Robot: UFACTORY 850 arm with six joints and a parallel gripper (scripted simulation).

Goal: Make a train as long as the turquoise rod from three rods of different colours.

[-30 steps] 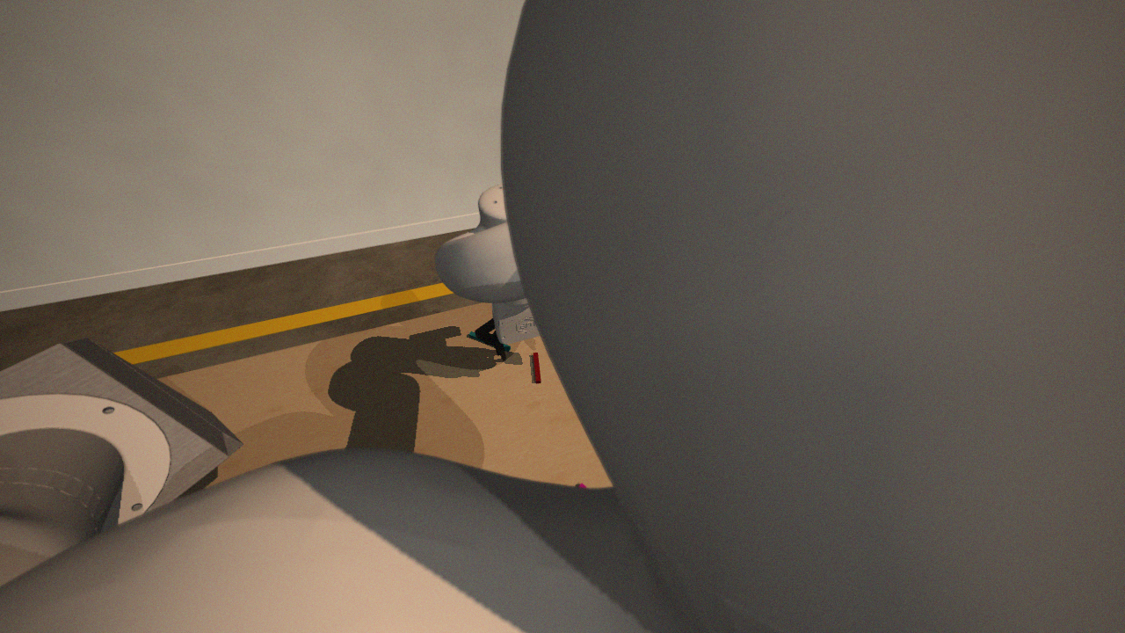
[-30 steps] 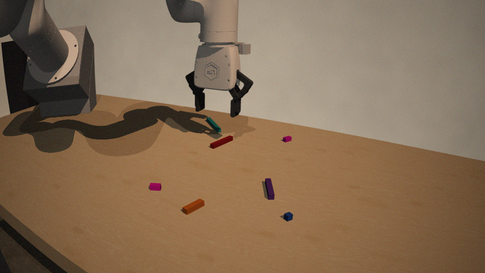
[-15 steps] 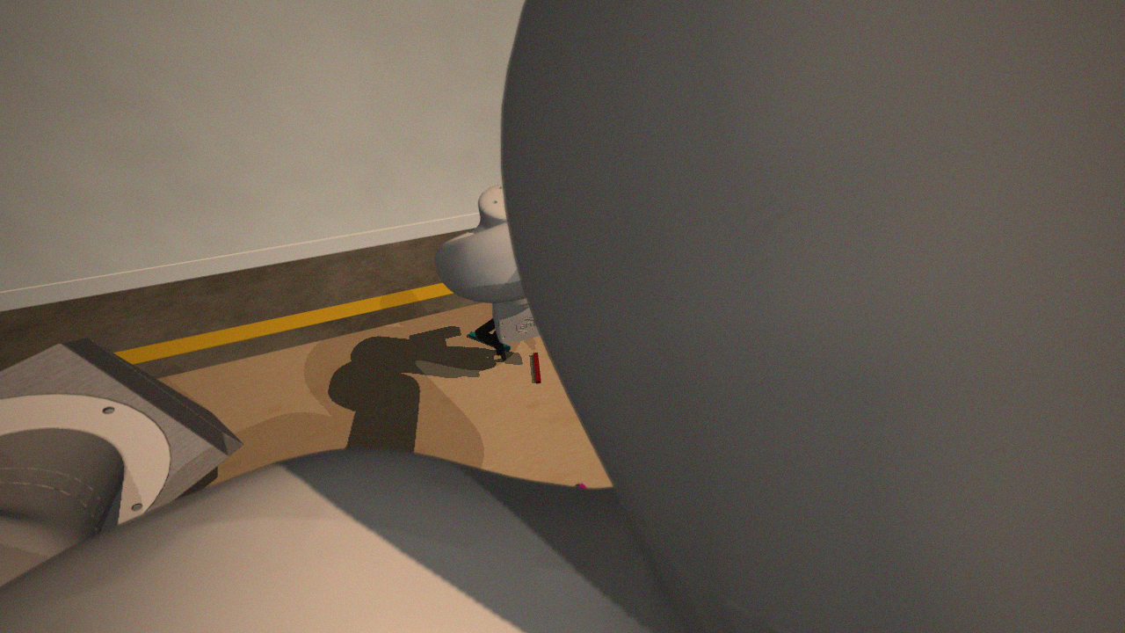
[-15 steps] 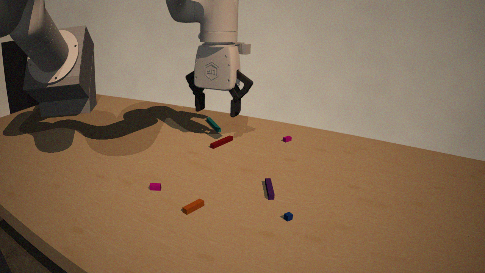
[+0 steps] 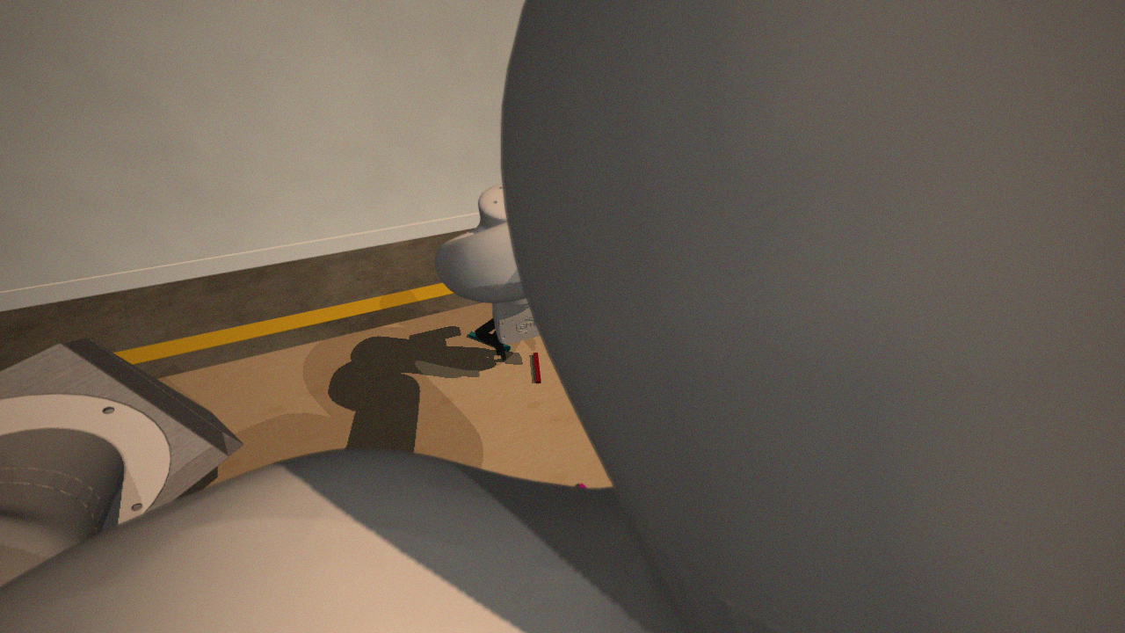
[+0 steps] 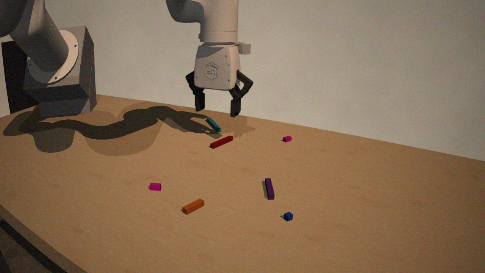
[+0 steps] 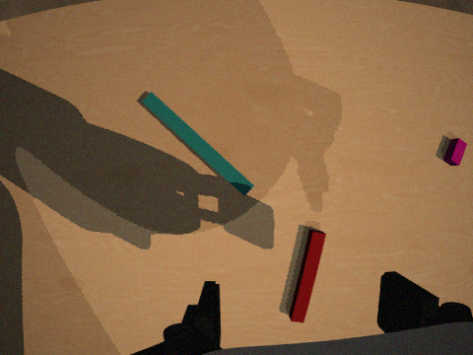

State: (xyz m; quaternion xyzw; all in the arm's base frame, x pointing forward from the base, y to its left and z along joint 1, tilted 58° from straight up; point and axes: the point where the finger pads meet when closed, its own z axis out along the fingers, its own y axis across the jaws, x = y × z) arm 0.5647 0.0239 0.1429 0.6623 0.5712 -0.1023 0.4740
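Now: hand 310 mm to the left of the blue rod, 150 mm short of it and 70 mm above it. Also, from my hand: purple rod: 220 mm to the right, 120 mm ahead, 70 mm below; red rod: 70 mm below, 20 mm to the right, 10 mm ahead; turquoise rod: 110 mm to the left, 70 mm below, 20 mm behind.
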